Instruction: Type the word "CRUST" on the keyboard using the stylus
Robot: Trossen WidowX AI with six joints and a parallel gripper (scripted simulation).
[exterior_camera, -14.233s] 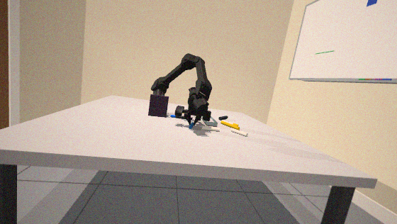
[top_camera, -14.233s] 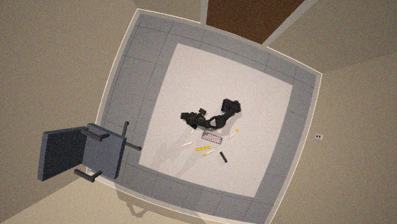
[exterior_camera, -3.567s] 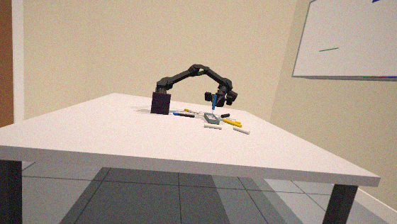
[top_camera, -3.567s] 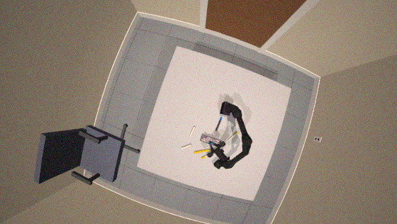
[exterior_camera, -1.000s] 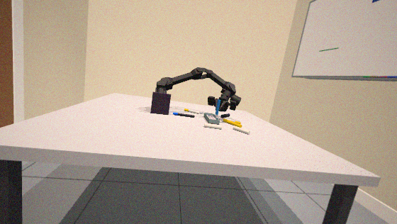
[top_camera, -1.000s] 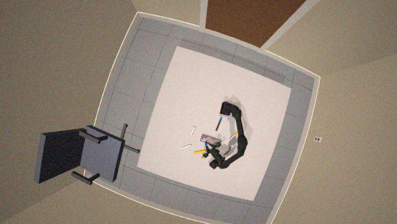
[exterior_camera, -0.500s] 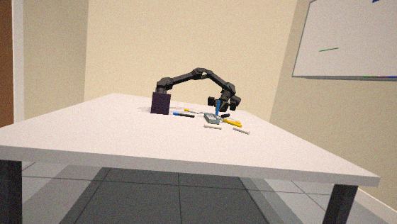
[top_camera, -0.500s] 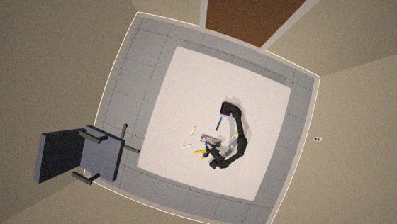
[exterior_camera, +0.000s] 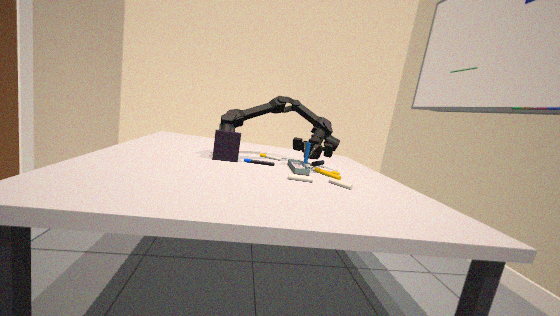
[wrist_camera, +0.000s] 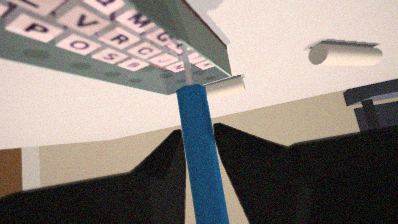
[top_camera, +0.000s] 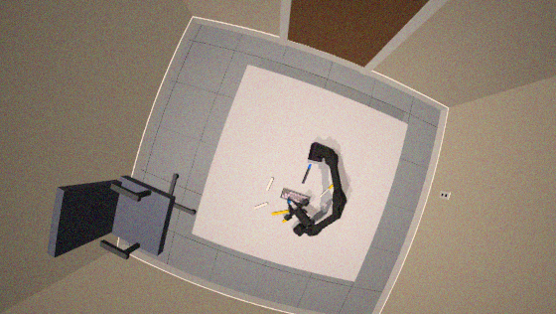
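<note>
The yellow pen is 110 mm ahead of my gripper tip and 60 mm below it. The rest, counted from my gripper tip: stylus tip (50 mm below); blue-and-black pen (220 mm behind, 60 mm to the left, 60 mm below); blue stylus (10 mm below).
</note>
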